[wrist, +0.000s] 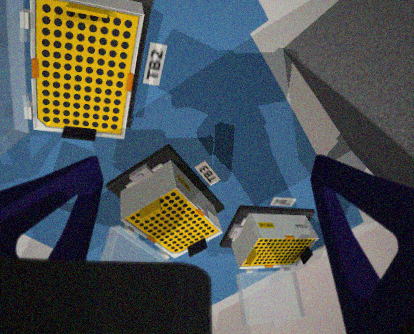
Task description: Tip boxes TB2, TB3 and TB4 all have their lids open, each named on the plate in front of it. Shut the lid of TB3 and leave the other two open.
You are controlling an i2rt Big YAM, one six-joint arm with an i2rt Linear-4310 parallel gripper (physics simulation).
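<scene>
There's a name plate (156,54) that I can see, plus a perforated rack (171,220) and another perforated rack (266,251). And my gripper (206,167) is visible too.
</scene>
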